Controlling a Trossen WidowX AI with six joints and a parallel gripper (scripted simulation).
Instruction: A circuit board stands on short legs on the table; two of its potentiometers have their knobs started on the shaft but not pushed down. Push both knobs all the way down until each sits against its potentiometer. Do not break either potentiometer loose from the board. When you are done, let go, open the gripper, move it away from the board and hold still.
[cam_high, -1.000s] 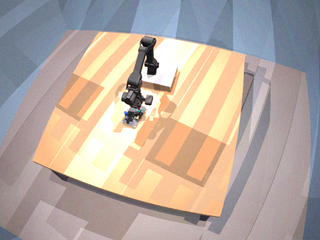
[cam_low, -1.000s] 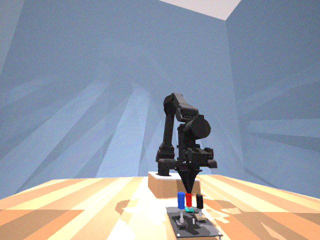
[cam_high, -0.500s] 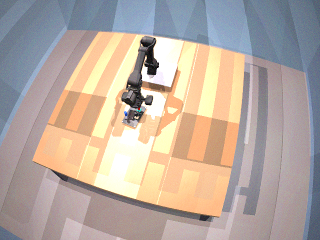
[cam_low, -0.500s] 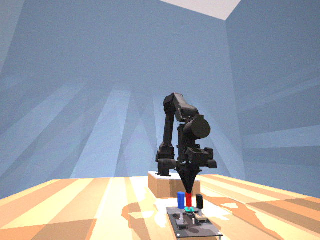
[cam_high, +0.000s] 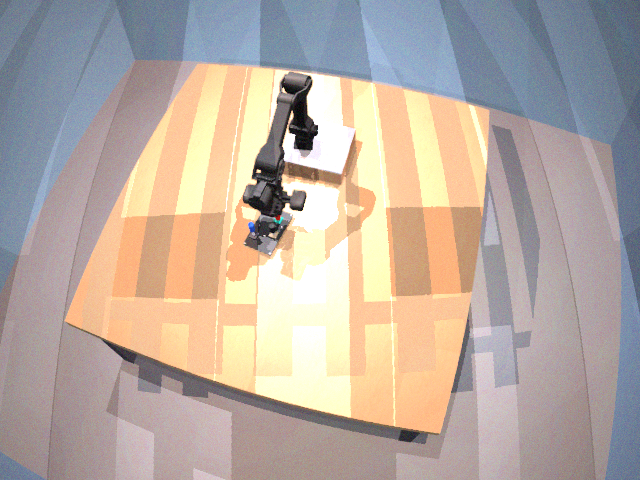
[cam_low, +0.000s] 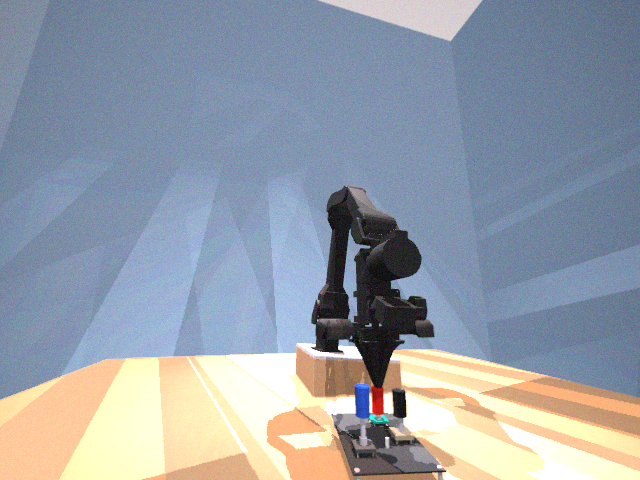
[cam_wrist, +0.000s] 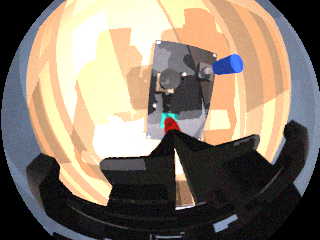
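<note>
The red knob is 10 mm below my gripper tip. Also, from my gripper tip: blue knob: 60 mm ahead, 70 mm to the right, 10 mm above.
</note>
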